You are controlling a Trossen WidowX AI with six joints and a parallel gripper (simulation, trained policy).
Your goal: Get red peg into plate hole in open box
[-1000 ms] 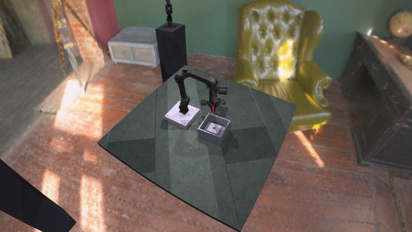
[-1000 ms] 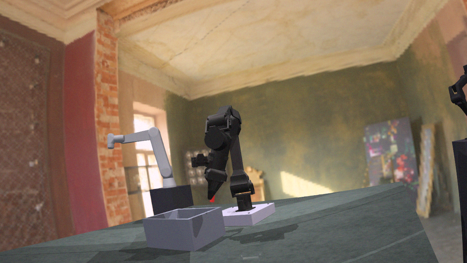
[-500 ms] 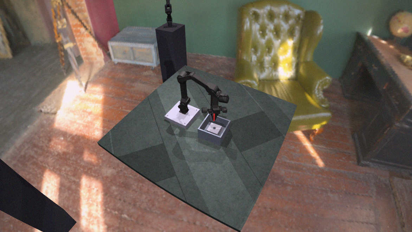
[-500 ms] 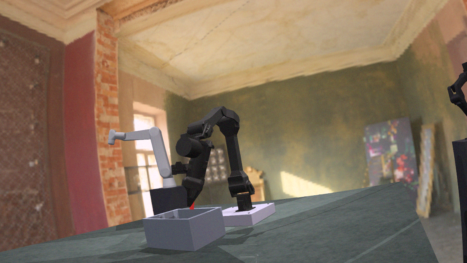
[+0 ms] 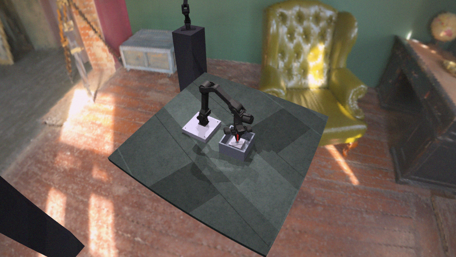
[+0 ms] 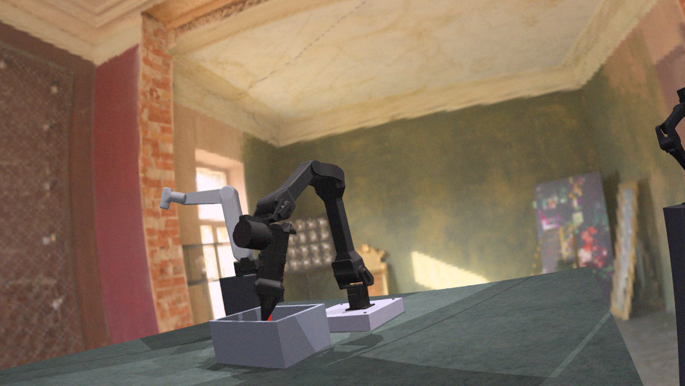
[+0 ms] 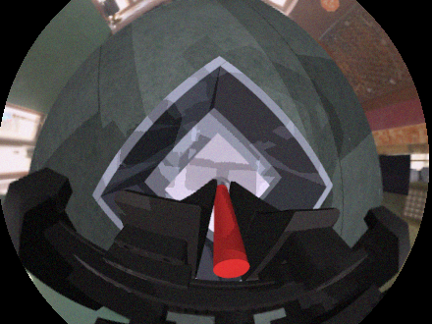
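Now: the red peg 10 mm behind my gripper tip, 10 mm to the left of it and 30 mm above it. From my gripper tip the other things lie so: grey box (10 mm behind, 10 mm to the left, 60 mm below).
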